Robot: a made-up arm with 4 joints.
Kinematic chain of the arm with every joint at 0, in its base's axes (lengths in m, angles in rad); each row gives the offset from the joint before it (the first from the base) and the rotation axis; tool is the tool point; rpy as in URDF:
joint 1: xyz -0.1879 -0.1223 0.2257 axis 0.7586 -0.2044 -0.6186
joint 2: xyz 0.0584 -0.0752 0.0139 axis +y
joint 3: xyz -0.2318 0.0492 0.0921 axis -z
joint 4: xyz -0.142 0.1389 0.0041 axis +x
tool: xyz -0.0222 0.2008 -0.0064 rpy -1.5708 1.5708 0
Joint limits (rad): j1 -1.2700..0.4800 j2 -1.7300..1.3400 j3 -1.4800..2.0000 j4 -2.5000..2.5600
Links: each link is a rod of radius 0.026 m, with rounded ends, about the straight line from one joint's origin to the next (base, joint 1, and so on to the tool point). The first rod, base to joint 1, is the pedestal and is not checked.
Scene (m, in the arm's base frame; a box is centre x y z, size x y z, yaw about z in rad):
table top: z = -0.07
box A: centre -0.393 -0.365 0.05 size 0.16 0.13 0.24 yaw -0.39
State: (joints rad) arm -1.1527 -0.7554 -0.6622 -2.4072
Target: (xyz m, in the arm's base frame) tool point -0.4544 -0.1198 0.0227
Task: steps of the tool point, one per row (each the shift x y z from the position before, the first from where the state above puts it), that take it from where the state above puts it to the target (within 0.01 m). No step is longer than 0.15 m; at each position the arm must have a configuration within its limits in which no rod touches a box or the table.
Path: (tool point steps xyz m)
1: -0.1206 0.0288 0.0004
2: -0.0991 0.0668 0.0136
3: -0.0631 0.0878 0.0338
4: -0.0207 0.0867 0.0551
5: -0.0127 0.0600 -0.0508
6: 0.0129 0.0687 -0.0371
7: 0.0367 0.0663 -0.0194
8: 0.0556 0.0533 -0.0014
9: -0.0257 -0.0378 -0.0833
10: -0.0128 -0.0626 -0.0694
11: -0.0002 -0.0792 -0.0518

